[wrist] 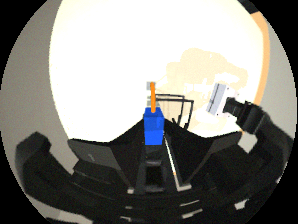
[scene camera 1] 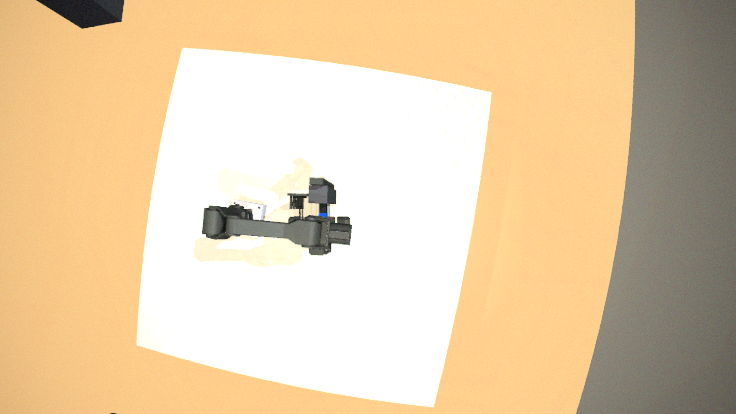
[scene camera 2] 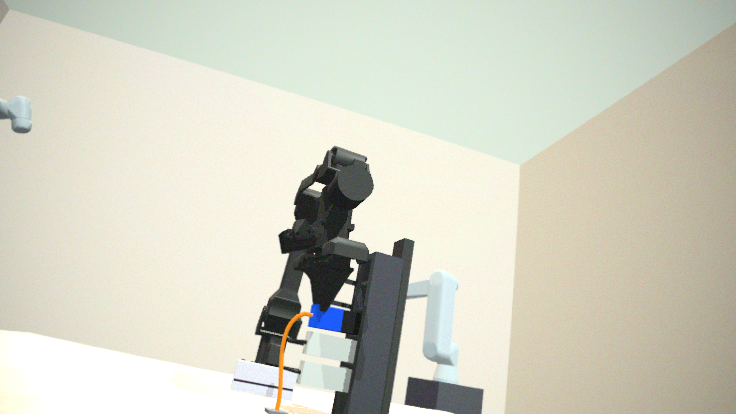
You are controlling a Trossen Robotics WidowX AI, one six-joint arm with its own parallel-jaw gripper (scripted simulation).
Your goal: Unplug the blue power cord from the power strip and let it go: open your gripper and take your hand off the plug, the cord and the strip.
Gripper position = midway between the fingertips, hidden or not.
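The scene has a blue plug in it, visible at (scene camera 2: 334, 319) and at (wrist: 153, 122). The gripper is visible as well, at (scene camera 2: 320, 312) and (wrist: 153, 121).
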